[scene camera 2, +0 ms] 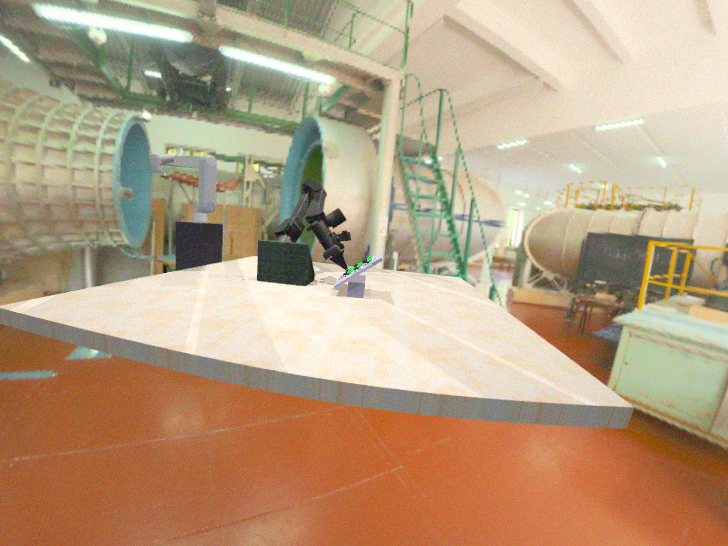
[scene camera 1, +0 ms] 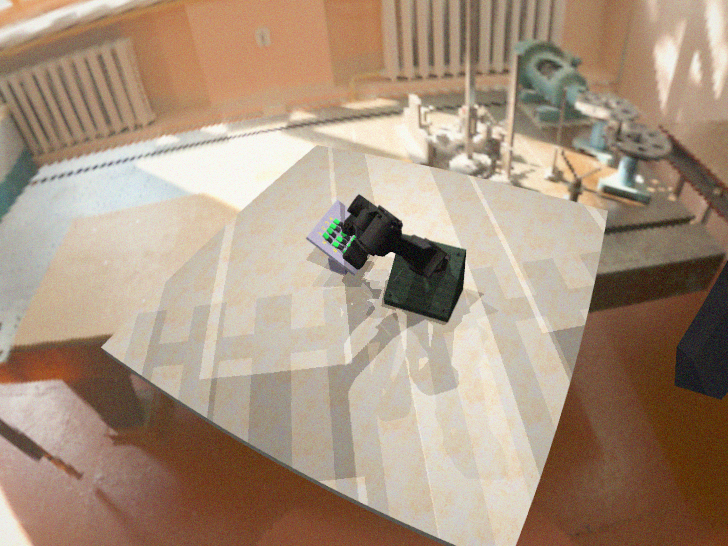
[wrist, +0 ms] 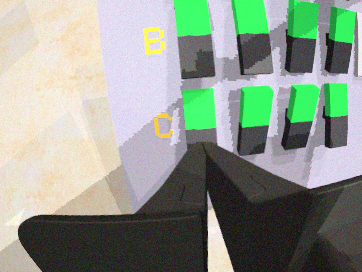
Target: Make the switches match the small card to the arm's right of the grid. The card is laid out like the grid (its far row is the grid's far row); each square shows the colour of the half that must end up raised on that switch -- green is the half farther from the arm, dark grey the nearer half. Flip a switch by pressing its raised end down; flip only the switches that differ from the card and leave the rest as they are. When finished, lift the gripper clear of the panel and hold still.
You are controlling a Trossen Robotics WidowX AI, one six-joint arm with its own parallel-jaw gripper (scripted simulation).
Labels:
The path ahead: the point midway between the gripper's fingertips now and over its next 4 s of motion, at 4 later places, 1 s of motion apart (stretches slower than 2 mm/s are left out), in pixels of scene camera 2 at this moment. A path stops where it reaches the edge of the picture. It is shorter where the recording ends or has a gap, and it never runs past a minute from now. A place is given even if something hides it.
My gripper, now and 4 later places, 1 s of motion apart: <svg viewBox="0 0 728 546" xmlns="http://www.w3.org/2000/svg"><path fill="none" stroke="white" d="M346 269L347 270L340 262L346 261L350 268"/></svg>

